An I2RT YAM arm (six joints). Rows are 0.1 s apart.
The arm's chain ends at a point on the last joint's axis. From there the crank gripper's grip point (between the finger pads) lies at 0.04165 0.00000 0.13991 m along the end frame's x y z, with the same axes.
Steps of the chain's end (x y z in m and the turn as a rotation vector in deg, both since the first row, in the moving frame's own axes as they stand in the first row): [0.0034 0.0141 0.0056 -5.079 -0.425 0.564]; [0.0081 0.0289 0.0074 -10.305 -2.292 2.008]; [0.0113 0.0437 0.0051 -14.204 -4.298 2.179]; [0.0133 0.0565 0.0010 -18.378 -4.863 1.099]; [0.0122 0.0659 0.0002 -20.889 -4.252 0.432]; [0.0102 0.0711 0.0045 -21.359 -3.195 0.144]
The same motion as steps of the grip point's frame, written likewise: [0.0023 0.0269 0.0053 -5.079 -0.425 0.564]; [0.0020 0.0554 0.0066 -10.305 -2.292 2.008]; [0.0001 0.0797 0.0033 -14.204 -4.298 2.179]; [0.0011 0.1018 -0.0033 -18.378 -4.863 1.099]; [0.0018 0.1166 -0.0064 -20.889 -4.252 0.432]; [0.0025 0.1226 -0.0031 -21.359 -3.195 0.144]
